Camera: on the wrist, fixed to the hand. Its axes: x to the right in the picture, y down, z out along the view.
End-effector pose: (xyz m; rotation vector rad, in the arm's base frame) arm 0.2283 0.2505 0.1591 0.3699 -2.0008 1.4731
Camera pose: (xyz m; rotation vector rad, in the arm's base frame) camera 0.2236 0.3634 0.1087 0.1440 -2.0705 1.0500
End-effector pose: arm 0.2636 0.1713 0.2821 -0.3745 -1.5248 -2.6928
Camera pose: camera 0.2686 0.0489 0.2994 -0.1434 -1.0194 -2.9514
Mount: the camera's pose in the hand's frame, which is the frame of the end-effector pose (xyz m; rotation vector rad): -0.0129 0.0791 -0.0943 -0.3618 0.1483 -0.0432
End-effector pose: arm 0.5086 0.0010 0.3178 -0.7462 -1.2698 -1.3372
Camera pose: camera 0.6081 -0.0715 0.3047 -0.8527 -0.9417 -1.6502
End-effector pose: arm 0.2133 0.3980 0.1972 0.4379 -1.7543 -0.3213
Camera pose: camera 0.2983 0.4761 0.2420 0.2314 -1.5039 -0.6096
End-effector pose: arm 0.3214 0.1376 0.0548 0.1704 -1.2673 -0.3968
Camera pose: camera 0.4234 0.2066 0.0421 -0.0794 -1.0286 -0.6317
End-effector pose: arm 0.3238 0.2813 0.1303 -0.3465 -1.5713 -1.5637
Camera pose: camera 0.4235 0.2136 0.1585 -0.3852 -1.1879 -1.8650
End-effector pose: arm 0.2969 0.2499 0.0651 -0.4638 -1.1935 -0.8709
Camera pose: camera 0.4149 0.2337 0.0316 -0.6548 -0.9144 -1.1457
